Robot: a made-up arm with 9 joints. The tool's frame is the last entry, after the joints.
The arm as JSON. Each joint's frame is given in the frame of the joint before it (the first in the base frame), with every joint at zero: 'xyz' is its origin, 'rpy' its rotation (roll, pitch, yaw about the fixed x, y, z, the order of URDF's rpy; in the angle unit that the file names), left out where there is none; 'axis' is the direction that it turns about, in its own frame. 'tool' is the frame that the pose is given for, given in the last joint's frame.
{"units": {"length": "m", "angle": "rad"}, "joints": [
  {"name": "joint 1", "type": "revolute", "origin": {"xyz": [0.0, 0.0, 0.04]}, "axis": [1.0, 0.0, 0.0]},
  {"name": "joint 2", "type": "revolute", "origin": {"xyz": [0.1, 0.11, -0.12]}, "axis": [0.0, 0.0, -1.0]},
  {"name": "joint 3", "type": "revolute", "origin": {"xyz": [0.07, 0.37, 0.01]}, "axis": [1.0, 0.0, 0.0]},
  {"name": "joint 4", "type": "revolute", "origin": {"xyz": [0.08, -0.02, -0.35]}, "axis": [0.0, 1.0, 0.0]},
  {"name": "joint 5", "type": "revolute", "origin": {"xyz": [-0.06, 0.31, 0.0]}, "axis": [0.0, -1.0, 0.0]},
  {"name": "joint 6", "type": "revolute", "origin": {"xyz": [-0.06, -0.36, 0.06]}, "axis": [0.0, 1.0, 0.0]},
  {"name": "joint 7", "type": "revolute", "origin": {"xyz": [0.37, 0.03, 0.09]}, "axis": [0.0, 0.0, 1.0]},
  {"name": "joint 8", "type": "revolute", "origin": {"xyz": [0.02, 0.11, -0.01]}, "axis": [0.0, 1.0, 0.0]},
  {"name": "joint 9", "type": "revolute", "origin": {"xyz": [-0.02, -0.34, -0.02]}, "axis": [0.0, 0.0, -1.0]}
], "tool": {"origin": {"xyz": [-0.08, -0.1, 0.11]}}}
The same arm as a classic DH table. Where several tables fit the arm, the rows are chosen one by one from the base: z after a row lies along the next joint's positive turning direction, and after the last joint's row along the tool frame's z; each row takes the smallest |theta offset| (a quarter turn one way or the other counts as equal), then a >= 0, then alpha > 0; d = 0 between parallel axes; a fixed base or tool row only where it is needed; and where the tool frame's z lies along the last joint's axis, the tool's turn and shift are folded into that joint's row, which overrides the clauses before.
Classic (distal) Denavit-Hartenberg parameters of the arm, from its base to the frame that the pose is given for. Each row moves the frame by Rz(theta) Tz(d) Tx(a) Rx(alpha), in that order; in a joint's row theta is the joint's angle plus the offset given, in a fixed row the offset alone. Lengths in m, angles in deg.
base (fixed): theta offset 90, d 0.04, a 0, alpha 90
joint 1: theta offset 0, d 0.1, a 0.11, alpha 90
joint 2: theta offset 0, d 0.11, a 0.37, alpha -90
joint 3: theta offset -90, d 0.15, a 0.35, alpha -90
joint 4: theta offset 90, d 0, a 0.06, alpha 180
joint 5: theta offset -45, d 0, a 0.0849, alpha 180
joint 6: theta offset -45, d -0.04, a -0.37, alpha -90
joint 7: theta offset 0, d 0.08, a -0.02, alpha 90
joint 8: theta offset 0, d -0.23, a 0.02, alpha 90
joint 9: theta offset -51.34, d 0, a 0.1281, alpha 180
tool (fixed): theta offset 128.66, d 0.09, a 0, alpha 0

